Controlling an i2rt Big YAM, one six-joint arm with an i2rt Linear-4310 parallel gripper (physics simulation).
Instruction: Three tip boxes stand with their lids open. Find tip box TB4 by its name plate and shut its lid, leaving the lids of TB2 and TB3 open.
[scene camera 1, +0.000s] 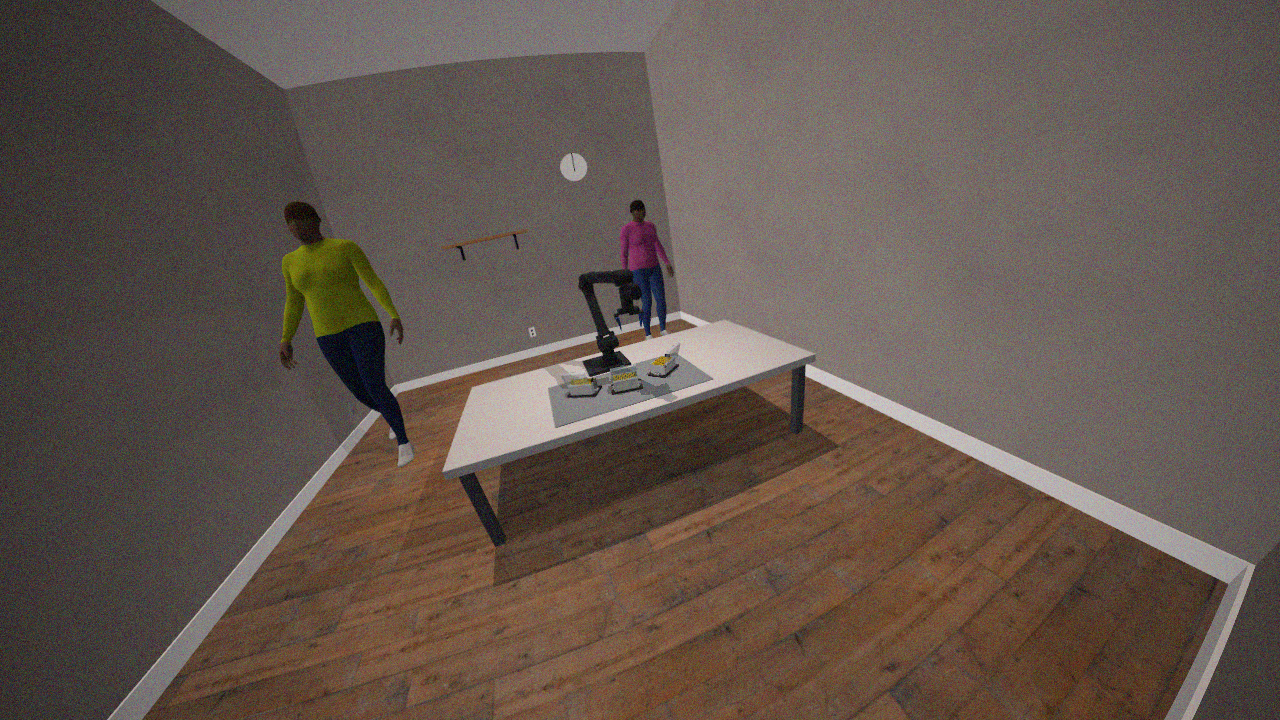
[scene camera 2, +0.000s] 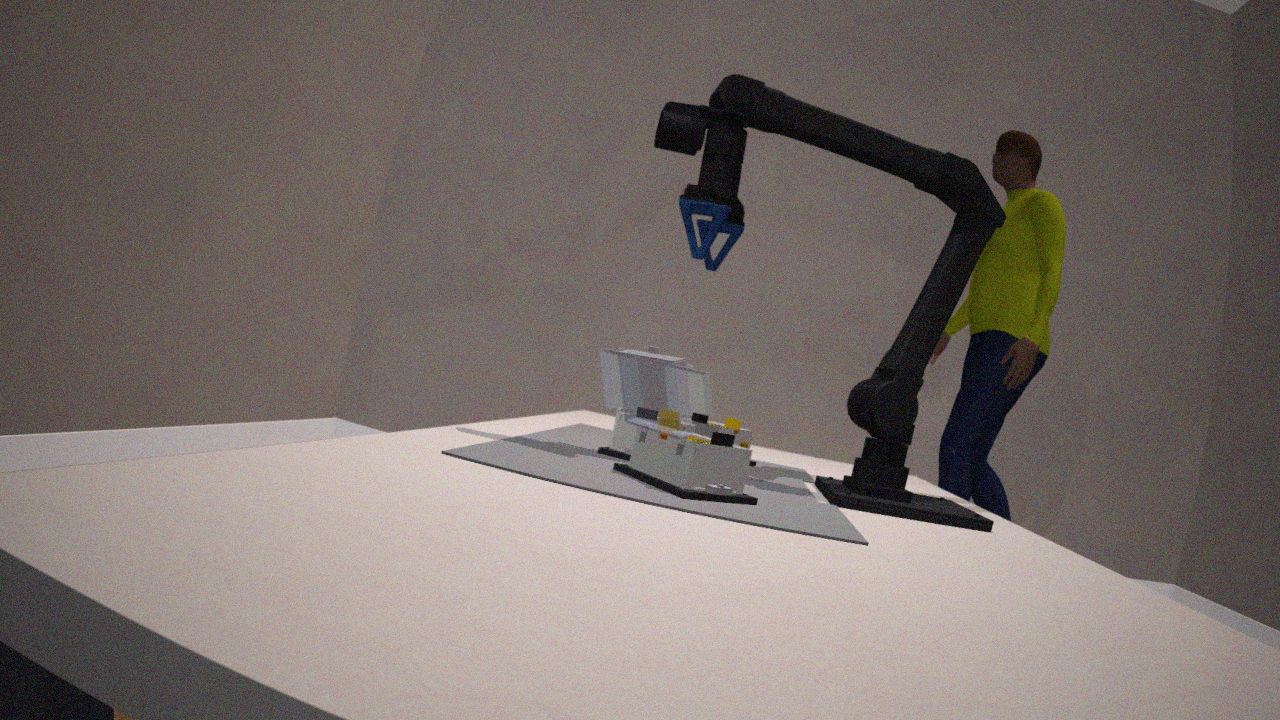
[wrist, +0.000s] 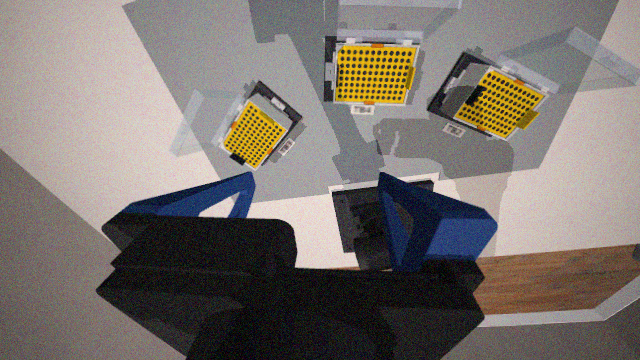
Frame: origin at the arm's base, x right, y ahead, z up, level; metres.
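Seen in the pictures: gripper, fingertip midpoint: (scene camera 1: 631, 328) (scene camera 2: 704, 264) (wrist: 314, 179); arm's base at its link origin: (scene camera 1: 610, 363) (scene camera 2: 875, 493) (wrist: 374, 213).
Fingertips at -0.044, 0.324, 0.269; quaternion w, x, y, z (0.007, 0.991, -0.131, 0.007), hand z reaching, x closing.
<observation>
Offsets run from my fingertips to a thing's top centre, as dx, dy, dz. "spot": to the spot under its first point. Level surfaces: height alone.
Tip box TB4 @[spot: +0.110, +0.078, -0.220] (scene camera 1: 624, 382) (wrist: 376, 75) stands in the middle; its name plate @[spot: +0.064, -0.045, -0.281] (wrist: 362, 109) reads TB4 in the wrist view. Its clear lid @[spot: +0.108, +0.090, -0.136] (wrist: 400, 4) is open, at the top edge of that view. TB2 (scene camera 1: 582, 387) (wrist: 500, 105) stands at the wrist view's right, its lid (wrist: 605, 57) open. The third box, TB3 @[spot: -0.124, +0.053, -0.214] (scene camera 1: 662, 365) (wrist: 255, 135), stands at the left, its lid @[spot: -0.184, +0.051, -0.139] (wrist: 187, 122) open; its plate is too blurred to read. In scene camera 2 the boxes overlap. My gripper (scene camera 1: 629, 324) (scene camera 2: 706, 263) (wrist: 314, 179) is open and empty, high above the boxes.
The boxes stand on a grey mat @[dz -0.283] (scene camera 1: 572, 413) (scene camera 2: 805, 522) (wrist: 200, 50) on the white table @[dz -0.286] (scene camera 1: 501, 411) (scene camera 2: 447, 582). My arm's black base (scene camera 1: 606, 362) (scene camera 2: 904, 505) is beside the mat. One person (scene camera 1: 335, 286) (scene camera 2: 1020, 268) wears yellow; another (scene camera 1: 640, 246) wears pink.
</observation>
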